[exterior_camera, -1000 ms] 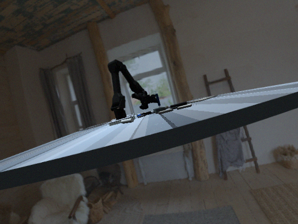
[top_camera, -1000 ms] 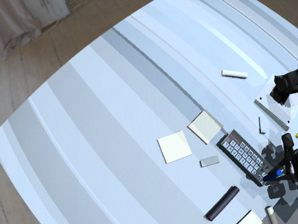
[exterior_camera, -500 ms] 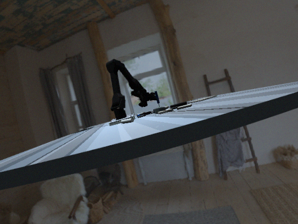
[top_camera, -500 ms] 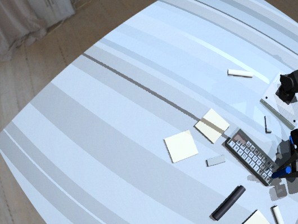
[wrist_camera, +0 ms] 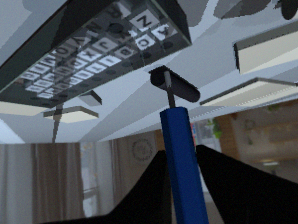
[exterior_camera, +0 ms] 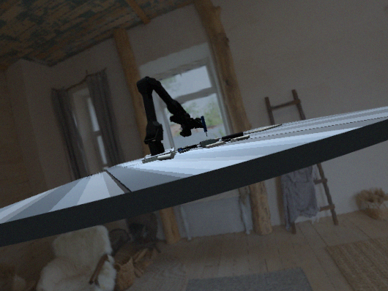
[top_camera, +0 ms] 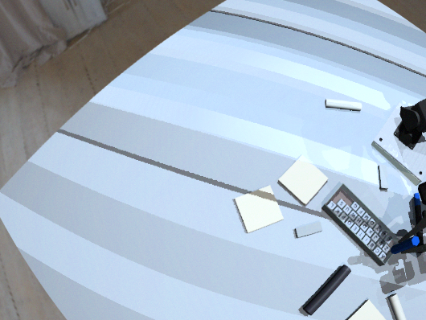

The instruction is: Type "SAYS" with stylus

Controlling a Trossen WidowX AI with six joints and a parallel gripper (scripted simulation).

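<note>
Right now the stylus is 10 mm below my gripper tip. Also, from my gripper tip: stylus tip (50 mm below); dark cylinder (130 mm ahead, 50 mm to the right, 90 mm below); grey eraser (70 mm ahead, 170 mm to the right, 100 mm below).
</note>
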